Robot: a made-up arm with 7 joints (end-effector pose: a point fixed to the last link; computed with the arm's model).
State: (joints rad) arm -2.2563 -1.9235 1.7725 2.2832 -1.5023 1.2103 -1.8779
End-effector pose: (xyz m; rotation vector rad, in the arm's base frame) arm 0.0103 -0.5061 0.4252 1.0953 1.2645 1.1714
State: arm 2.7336 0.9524 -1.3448 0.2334 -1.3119 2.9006 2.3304
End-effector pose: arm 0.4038 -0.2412 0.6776 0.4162 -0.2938 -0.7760
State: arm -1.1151 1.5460 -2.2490 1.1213 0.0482 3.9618 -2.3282
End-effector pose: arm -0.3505 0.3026 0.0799 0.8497 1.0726 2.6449
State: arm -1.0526 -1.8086 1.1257 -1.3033 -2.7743 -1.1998 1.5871
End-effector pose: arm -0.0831 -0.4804 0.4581 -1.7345 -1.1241 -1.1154
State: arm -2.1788 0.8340 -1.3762 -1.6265 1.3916 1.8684 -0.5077
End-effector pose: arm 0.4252 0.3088 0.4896 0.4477 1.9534 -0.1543
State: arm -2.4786 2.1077 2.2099 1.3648 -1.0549 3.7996 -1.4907
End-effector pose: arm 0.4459 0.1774 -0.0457 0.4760 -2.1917 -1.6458
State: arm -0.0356 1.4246 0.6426 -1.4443 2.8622 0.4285 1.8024
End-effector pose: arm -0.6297 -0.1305 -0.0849 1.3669 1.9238 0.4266
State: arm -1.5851 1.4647 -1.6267 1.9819 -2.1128 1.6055 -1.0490
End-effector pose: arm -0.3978 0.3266 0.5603 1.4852 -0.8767 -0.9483
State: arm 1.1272 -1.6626 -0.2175 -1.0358 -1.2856 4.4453 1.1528
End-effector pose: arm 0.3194 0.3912 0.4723 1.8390 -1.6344 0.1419
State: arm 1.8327 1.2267 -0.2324 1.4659 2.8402 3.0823 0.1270
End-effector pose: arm -0.0111 -0.3104 0.6022 -1.1463 1.6326 1.2076
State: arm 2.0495 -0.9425 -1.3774 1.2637 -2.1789 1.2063 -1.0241
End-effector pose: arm 0.0209 0.7671 0.3516 -0.9219 0.7338 -0.1358
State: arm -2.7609 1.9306 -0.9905 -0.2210 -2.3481 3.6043 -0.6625
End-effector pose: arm 0.5317 0.0621 0.0971 -0.1298 0.3296 2.7602
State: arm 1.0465 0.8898 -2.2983 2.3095 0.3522 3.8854 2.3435
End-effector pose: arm -0.0481 -0.2330 0.3596 1.2122 0.5781 -2.1054
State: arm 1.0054 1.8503 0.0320 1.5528 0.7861 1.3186 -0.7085
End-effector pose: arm -0.1470 -0.5676 0.5254 0.2398 -0.1604 -2.0805
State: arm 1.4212 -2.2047 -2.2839 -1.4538 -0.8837 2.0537 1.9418
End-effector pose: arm -0.0604 0.0755 -0.0598 0.2981 -2.2899 0.7499
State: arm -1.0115 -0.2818 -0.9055 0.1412 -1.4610 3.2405 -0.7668
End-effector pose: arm 0.1296 -0.0901 0.8436 -0.2176 1.8574 -0.4208
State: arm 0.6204 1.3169 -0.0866 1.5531 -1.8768 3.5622 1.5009
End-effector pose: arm -0.4313 -0.3137 0.5891 0.2469 -2.3566 -1.5015
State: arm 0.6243 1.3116 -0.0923 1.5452 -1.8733 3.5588 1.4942
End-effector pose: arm -0.4291 -0.3158 0.5910 0.2605 -2.3474 -1.5140
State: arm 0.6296 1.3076 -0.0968 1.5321 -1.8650 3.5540 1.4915
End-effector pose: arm -0.4275 -0.3193 0.5914 0.2810 -2.3351 -1.5294
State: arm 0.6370 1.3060 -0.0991 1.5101 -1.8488 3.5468 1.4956
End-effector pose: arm -0.4267 -0.3252 0.5892 0.3133 -2.3178 -1.5497
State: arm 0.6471 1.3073 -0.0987 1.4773 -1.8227 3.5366 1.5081
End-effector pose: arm -0.4269 -0.3340 0.5835 0.3605 -2.2934 -1.5746
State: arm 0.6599 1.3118 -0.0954 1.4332 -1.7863 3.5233 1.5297
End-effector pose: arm -0.4277 -0.3458 0.5741 0.4236 -2.2613 -1.6019
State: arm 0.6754 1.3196 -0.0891 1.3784 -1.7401 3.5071 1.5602
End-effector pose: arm -0.4286 -0.3602 0.5607 0.5029 -2.2216 -1.6281
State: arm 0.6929 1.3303 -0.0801 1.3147 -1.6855 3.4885 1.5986
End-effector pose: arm -0.4291 -0.3766 0.5437 0.5962 -2.1756 -1.6486
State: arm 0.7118 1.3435 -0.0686 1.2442 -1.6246 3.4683 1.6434
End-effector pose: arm -0.4284 -0.3941 0.5236 0.7004 -2.1259 -1.6591
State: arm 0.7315 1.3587 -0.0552 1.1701 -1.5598 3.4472 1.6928
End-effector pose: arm -0.4262 -0.4118 0.5011 0.8110 -2.0755 -1.6567
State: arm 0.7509 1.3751 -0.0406 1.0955 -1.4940 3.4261 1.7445
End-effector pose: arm -0.4224 -0.4287 0.4775 0.9223 -2.0282 -1.6408
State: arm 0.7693 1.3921 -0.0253 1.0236 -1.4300 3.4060 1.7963
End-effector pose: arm -0.4171 -0.4441 0.4538 1.0292 -1.9872 -1.6126
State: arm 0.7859 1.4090 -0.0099 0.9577 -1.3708 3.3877 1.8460
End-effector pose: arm -0.4110 -0.4574 0.4313 1.1262 -1.9550 -1.5756
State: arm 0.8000 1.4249 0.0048 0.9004 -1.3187 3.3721 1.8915
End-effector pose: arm -0.4046 -0.4681 0.4111 1.2091 -1.9326 -1.5343
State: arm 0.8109 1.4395 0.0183 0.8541 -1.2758 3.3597 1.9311
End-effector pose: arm -0.3989 -0.4763 0.3939 1.2749 -1.9200 -1.4938
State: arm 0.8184 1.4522 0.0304 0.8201 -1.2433 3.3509 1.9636
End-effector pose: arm -0.3945 -0.4820 0.3801 1.3221 -1.9161 -1.4579
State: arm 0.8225 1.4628 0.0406 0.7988 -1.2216 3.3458 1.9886
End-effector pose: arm -0.3918 -0.4854 0.3700 1.3506 -1.9193 -1.4295
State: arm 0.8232 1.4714 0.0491 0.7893 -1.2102 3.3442 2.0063
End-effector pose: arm -0.3911 -0.4867 0.3632 1.3621 -1.9282 -1.4097
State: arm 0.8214 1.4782 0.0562 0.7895 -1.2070 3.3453 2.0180
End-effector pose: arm -0.3921 -0.4865 0.3591 1.3598 -1.9407 -1.3970
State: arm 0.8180 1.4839 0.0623 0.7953 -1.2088 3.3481 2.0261
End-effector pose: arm -0.3940 -0.4854 0.3568 1.3493 -1.9554 -1.3891
